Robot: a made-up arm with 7 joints.
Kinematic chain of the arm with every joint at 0, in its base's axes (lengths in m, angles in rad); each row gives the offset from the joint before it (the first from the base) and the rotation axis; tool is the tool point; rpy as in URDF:
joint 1: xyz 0 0 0.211 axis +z
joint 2: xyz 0 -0.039 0.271 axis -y
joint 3: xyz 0 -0.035 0.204 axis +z
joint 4: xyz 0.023 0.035 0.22 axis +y
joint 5: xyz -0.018 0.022 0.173 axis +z
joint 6: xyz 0 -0.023 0.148 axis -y
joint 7: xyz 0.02 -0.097 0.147 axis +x
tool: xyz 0 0 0 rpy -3.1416 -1.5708 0
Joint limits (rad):
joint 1: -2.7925..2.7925
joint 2: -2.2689..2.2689
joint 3: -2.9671..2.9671
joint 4: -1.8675..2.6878
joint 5: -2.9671..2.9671
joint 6: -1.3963..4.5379
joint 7: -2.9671..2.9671
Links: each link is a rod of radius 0.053 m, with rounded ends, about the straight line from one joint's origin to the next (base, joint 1, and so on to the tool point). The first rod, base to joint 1, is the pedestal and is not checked.
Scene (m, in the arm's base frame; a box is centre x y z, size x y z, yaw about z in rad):
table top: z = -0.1
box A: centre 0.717 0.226 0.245 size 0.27 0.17 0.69 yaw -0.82
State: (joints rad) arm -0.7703 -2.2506 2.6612 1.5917 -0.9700 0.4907 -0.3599
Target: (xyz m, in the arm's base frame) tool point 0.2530 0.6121 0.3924
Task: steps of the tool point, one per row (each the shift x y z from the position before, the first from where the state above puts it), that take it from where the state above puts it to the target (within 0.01 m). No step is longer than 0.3 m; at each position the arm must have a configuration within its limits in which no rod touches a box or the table.
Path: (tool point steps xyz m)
1: 0.1355 0.1771 0.0767
2: 0.0490 0.2145 0.0971
3: -0.0430 0.2078 0.1114
4: -0.1170 0.1596 0.1143
5: -0.1545 0.0876 0.1035
6: -0.0530 0.1106 -0.1298
7: -0.1014 0.0873 -0.1773
8: -0.1435 0.0188 -0.2064
9: -0.1656 -0.0808 -0.1926
10: -0.1525 -0.1784 -0.1276
11: 0.0560 0.0918 0.0370
12: 0.0894 0.0780 0.0558
13: 0.1184 0.0470 0.0722
14: 0.1360 0.0020 0.0819

